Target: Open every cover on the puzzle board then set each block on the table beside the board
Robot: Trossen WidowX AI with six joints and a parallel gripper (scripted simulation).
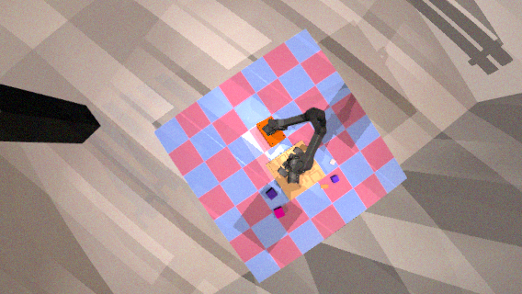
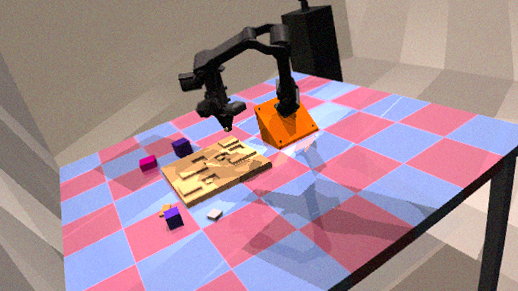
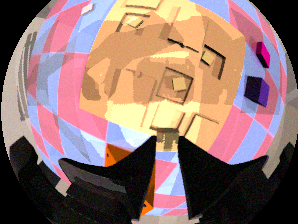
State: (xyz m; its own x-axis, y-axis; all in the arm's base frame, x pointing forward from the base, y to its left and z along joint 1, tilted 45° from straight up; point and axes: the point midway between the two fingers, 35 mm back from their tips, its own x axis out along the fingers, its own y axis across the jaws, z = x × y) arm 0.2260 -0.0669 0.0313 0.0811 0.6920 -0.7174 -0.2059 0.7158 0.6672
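Now: gripper tip 10 cm short of the tan puzzle board and 9 cm above it. Also, from my gripper tip: magenta block: 26 cm to the right, 24 cm ahead, 10 cm below; orange piece: 31 cm ahead, 11 cm below, 9 cm to the left.
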